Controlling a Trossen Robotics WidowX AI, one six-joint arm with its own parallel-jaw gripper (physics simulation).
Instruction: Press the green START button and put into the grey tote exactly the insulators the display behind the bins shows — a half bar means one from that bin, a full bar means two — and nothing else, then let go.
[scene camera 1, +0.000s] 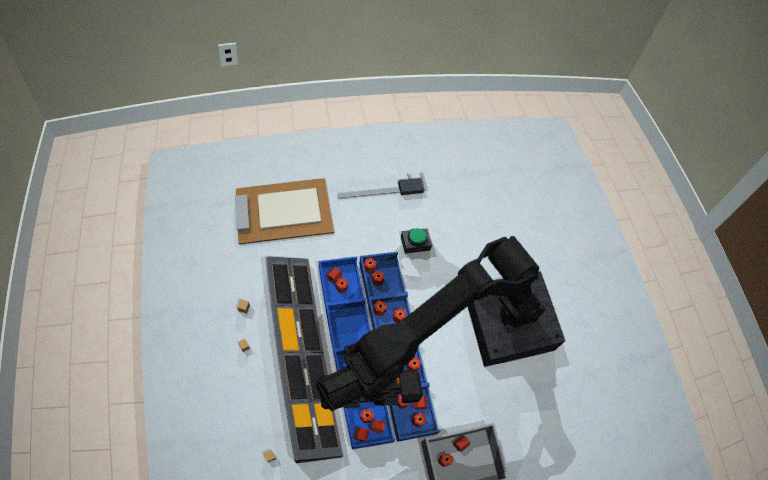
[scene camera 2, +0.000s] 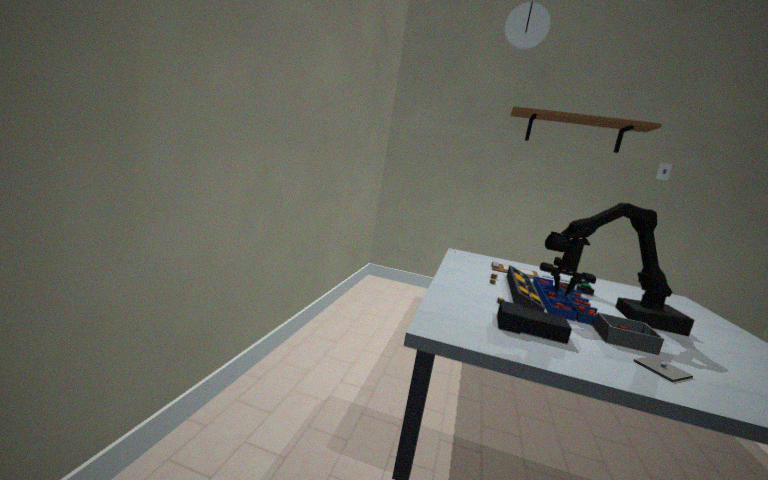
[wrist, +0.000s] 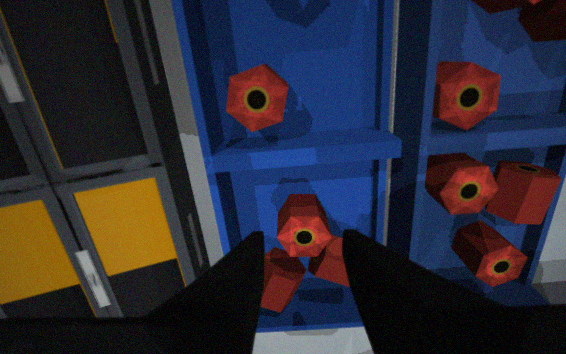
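My gripper (scene camera 2: 563, 289) (wrist: 303, 241) is open and points down over the near bin of the display-side column. An upright red insulator (wrist: 302, 225) stands there, in line with the fingertips; two lying insulators (wrist: 281, 289) (wrist: 331, 262) are partly hidden by the fingers. The grey tote (scene camera 1: 498, 451) (scene camera 2: 628, 338) holds one lying insulator (scene camera 1: 461, 442) and one upright insulator (scene camera 1: 446, 459). The display (scene camera 1: 318, 454) shows a full amber bar (scene camera 1: 287, 329) in its second row, left column, and two half bars (scene camera 1: 301, 415) (scene camera 1: 323, 414) in the nearest row. The green START button (scene camera 1: 417, 236) is beyond the bins.
Blue bins (scene camera 1: 347, 302) (wrist: 305, 151) stand in two columns, with raised walls; the arm hides some. A clipboard (scene camera 1: 283, 233) and a caliper (scene camera 1: 410, 186) lie at the far side. Small wooden blocks (scene camera 1: 242, 305) (scene camera 1: 269, 455) lie behind the display. A black box (scene camera 2: 532, 322) stands near the tote.
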